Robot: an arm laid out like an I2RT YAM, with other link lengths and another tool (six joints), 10 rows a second.
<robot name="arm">
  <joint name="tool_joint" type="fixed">
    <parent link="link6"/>
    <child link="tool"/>
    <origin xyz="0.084 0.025 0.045" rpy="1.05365 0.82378 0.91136"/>
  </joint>
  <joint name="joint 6" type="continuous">
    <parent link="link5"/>
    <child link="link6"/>
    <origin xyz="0.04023 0 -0.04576"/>
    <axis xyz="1 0 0"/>
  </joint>
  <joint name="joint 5" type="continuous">
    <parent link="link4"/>
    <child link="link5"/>
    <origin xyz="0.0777 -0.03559 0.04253"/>
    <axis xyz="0 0 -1"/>
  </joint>
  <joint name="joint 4" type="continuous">
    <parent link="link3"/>
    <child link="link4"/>
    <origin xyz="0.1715 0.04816 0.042"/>
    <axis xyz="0 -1 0"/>
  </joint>
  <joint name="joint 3" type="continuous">
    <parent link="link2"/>
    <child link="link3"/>
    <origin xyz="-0.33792 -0.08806 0"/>
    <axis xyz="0 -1 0"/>
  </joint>
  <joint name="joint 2" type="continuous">
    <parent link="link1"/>
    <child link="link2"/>
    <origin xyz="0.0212 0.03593 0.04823"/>
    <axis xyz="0 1 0"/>
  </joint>
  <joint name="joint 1" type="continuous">
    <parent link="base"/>
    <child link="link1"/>
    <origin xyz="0 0 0.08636"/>
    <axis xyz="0 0 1"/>
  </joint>
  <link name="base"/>
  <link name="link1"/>
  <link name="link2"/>
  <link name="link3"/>
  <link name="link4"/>
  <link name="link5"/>
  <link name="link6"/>
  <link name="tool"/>
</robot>
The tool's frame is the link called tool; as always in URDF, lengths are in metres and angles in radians. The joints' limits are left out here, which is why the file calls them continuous.
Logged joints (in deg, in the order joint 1, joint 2, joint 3, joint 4, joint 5, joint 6), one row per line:
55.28, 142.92, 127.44, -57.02, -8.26, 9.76
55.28, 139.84, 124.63, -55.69, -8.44, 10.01
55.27, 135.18, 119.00, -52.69, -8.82, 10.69
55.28, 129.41, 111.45, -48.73, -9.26, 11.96
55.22, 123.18, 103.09, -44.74, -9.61, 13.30
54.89, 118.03, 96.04, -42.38, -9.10, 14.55
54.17, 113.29, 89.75, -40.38, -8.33, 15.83
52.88, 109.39, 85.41, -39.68, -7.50, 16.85
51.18, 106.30, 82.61, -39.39, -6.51, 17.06
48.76, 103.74, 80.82, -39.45, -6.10, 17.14
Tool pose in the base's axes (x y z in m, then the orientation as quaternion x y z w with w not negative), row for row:
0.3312, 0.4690, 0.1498, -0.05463, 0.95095, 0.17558, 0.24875
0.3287, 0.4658, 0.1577, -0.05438, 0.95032, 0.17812, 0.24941
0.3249, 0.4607, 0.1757, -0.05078, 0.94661, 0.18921, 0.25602
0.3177, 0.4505, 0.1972, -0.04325, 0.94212, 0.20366, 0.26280
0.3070, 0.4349, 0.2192, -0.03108, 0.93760, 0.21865, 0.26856
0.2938, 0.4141, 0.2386, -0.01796, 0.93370, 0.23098, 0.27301
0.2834, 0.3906, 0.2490, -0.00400, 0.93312, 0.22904, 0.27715
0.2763, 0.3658, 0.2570, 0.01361, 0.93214, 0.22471, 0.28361
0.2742, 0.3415, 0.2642, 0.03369, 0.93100, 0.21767, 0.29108
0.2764, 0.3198, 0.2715, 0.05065, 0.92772, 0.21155, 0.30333
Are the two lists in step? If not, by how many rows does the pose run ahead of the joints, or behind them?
The pose runs 1 row behind the joints: the pose in row i belongs to the joints in row i - 1.
